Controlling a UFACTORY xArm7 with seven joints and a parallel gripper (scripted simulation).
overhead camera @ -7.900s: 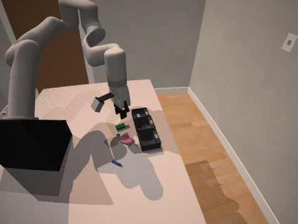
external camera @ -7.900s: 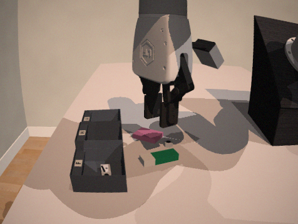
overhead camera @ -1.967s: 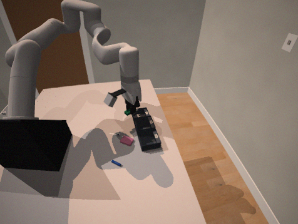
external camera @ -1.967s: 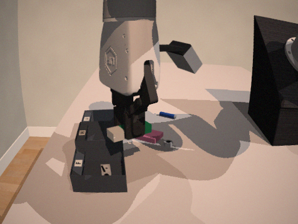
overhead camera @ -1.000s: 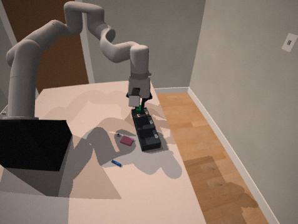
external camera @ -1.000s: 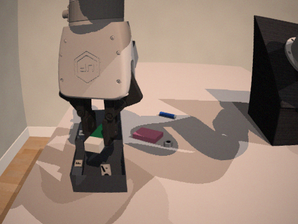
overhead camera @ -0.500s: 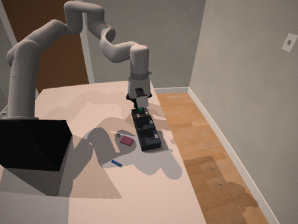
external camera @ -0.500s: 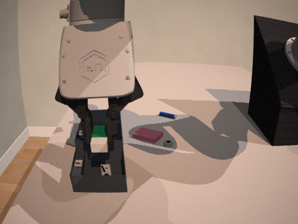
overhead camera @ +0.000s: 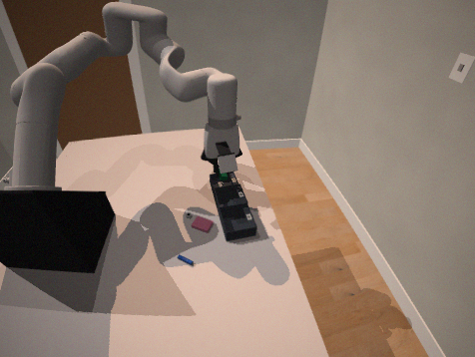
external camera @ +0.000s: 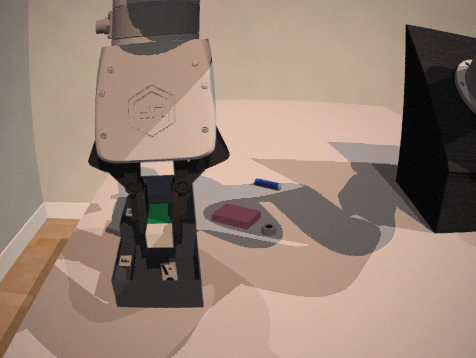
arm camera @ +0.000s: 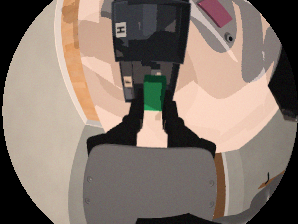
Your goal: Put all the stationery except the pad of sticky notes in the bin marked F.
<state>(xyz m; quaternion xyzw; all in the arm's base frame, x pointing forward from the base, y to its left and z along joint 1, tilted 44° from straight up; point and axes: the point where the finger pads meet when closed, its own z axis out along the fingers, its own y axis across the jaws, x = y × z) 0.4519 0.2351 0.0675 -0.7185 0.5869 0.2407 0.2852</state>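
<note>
My gripper is now 70 mm above the silver pencil sharpener. Also, from my hand: pink sticky-note pad 160 mm to the right, 80 mm below, 60 mm behind; then small grey nut 120 mm to the right, 100 mm behind, 80 mm below; then green-and-white eraser 20 mm below, 10 mm to the left.
</note>
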